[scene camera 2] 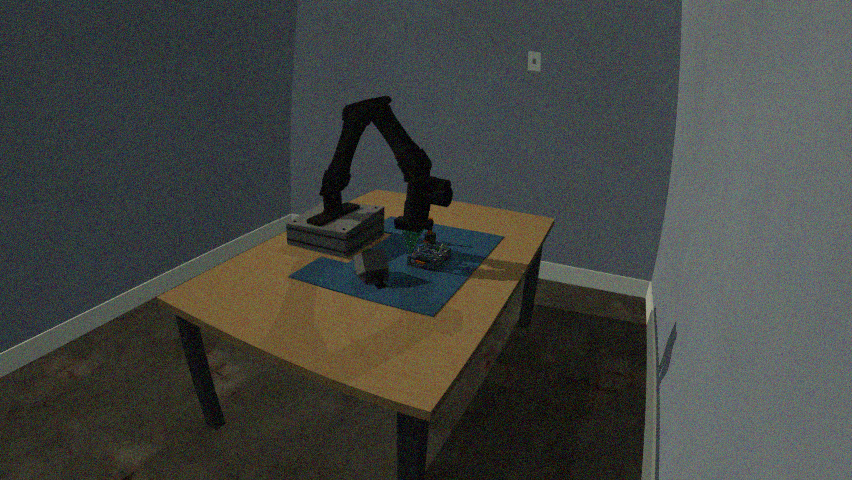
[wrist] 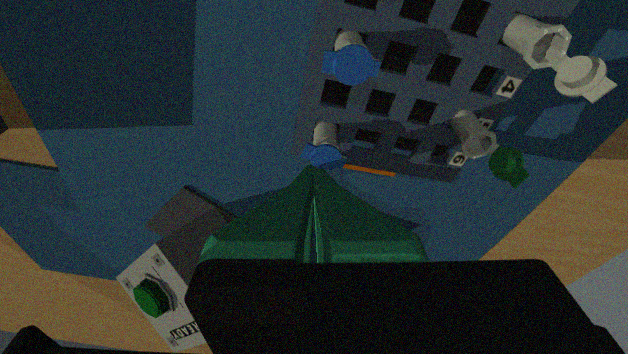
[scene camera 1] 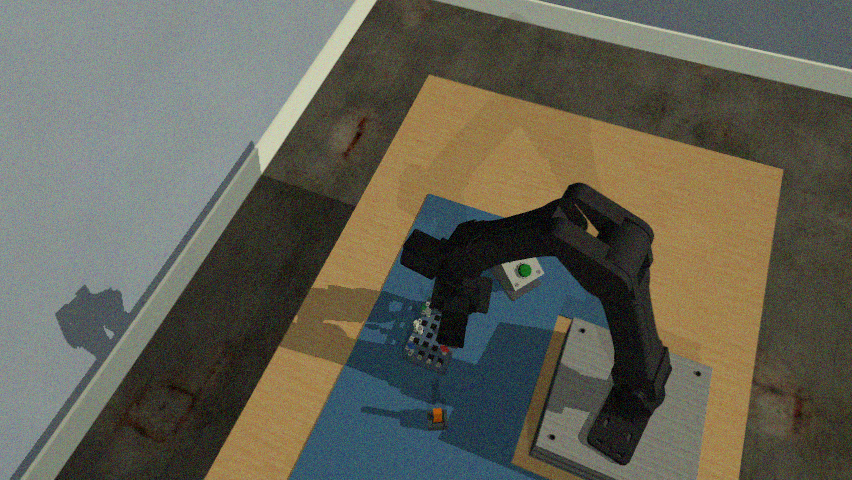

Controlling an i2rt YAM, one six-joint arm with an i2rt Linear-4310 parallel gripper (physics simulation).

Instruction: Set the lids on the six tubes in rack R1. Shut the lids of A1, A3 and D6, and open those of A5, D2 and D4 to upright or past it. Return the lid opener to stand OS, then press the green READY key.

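Rack R1 (scene camera 1: 442,367) (scene camera 2: 438,262) (wrist: 358,97) stands on the blue mat. In the wrist view, blue lids of D4 (wrist: 351,65) and D6 (wrist: 324,155) lie over their tube mouths. The white lid of A3 (wrist: 581,77) and green lid of A5 (wrist: 507,164) hang open outward. In scene camera 1, a red lid (scene camera 1: 444,349) and blue lid (scene camera 1: 411,344) show; their angles are unclear. My gripper (wrist: 313,176) is shut and empty, its green tips beside or over D6's lid; contact is unclear. The orange lid opener (scene camera 1: 437,414) stands in stand OS (scene camera 1: 437,425).
The READY box with its green key (scene camera 1: 524,270) (wrist: 150,298) stands beyond the rack, on the arm's far side in scene camera 1. The arm's metal base block (scene camera 1: 685,411) (scene camera 2: 321,238) stands beside the blue mat (scene camera 1: 333,441).
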